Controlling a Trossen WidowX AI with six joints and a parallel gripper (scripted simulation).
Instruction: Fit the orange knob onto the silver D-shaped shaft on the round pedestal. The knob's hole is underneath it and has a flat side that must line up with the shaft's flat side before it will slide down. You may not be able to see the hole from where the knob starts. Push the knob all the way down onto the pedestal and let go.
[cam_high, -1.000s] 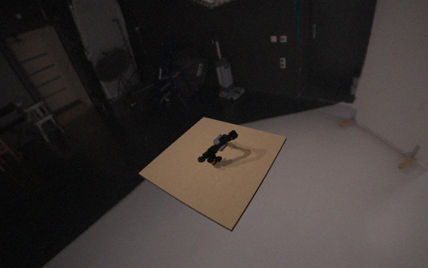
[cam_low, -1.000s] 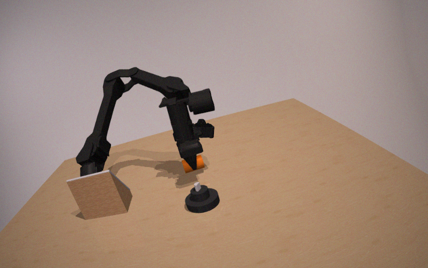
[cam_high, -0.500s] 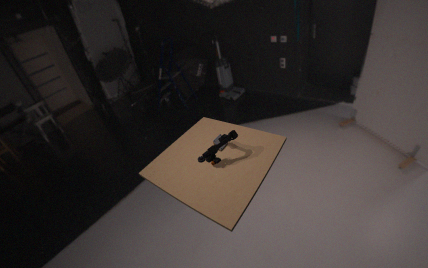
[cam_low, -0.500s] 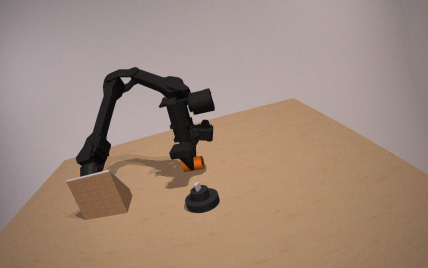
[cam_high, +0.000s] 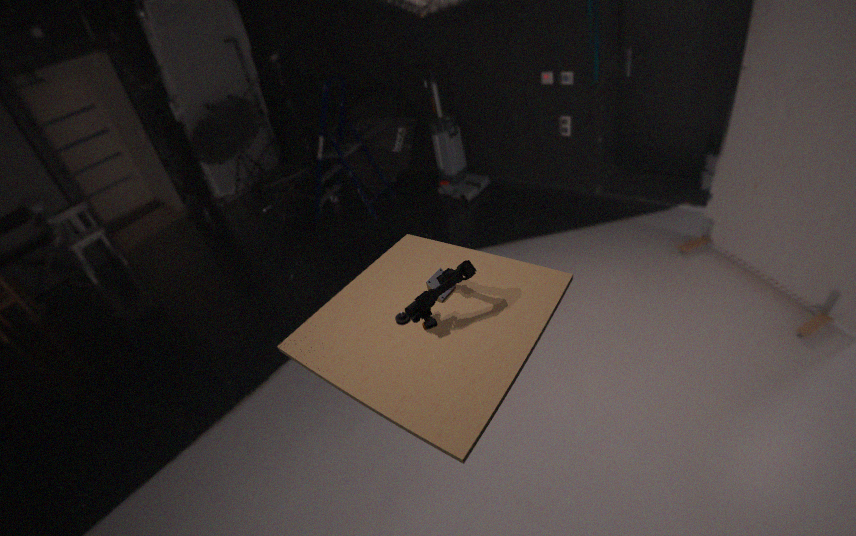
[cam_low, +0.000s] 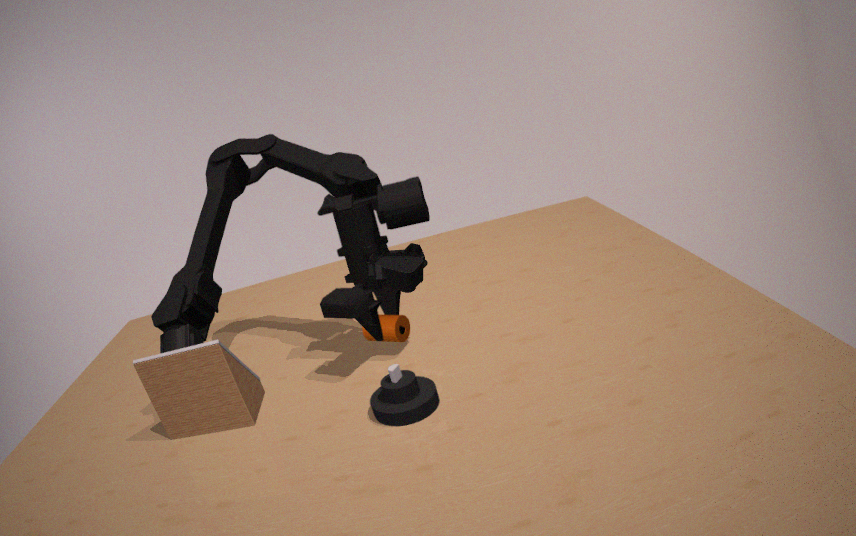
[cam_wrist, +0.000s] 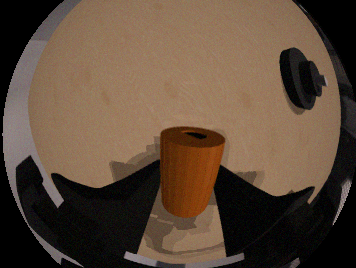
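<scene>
Now: the orange knob 1 cm behind my gripper tip, 1 cm to the left of it and 1 cm above it. From my gripper tip the other things lie so: black round pedestal 3 cm ahead, 18 cm to the right, 1 cm above.
</scene>
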